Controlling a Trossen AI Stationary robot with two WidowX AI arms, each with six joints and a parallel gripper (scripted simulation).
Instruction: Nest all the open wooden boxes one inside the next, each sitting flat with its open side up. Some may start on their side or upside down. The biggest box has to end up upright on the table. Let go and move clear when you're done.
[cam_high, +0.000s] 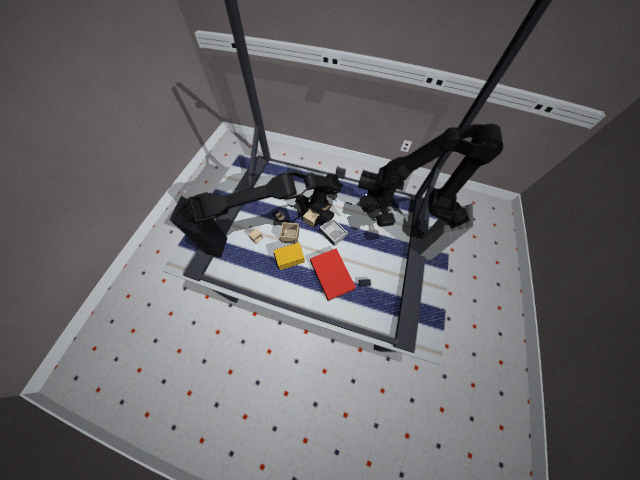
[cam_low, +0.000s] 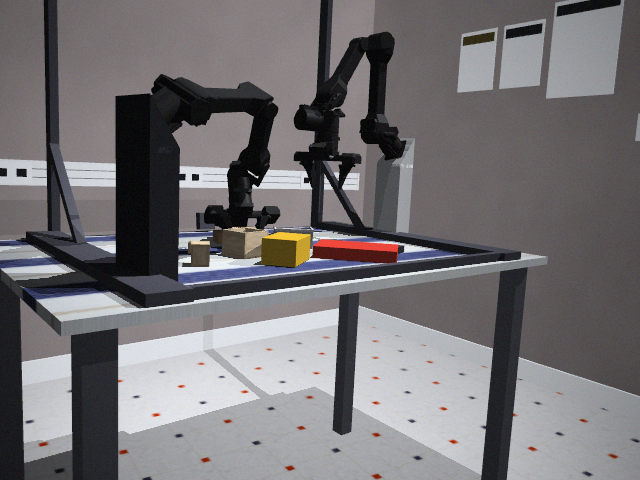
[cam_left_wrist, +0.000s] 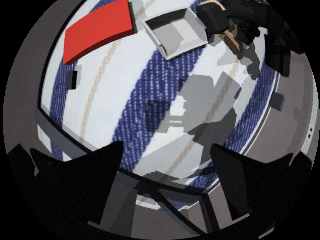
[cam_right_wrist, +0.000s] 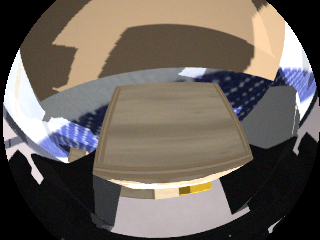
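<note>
The tiny wooden box is 1 cm behind my right hand, 15 cm to the right of it and 3 cm below it. The rest, counted from my right hand: white box (7 cm ahead, 11 cm to the left, 1 cm below); medium wooden box (right at my right hand); brown block (8 cm behind, 4 cm to the left, 2 cm below).
</note>
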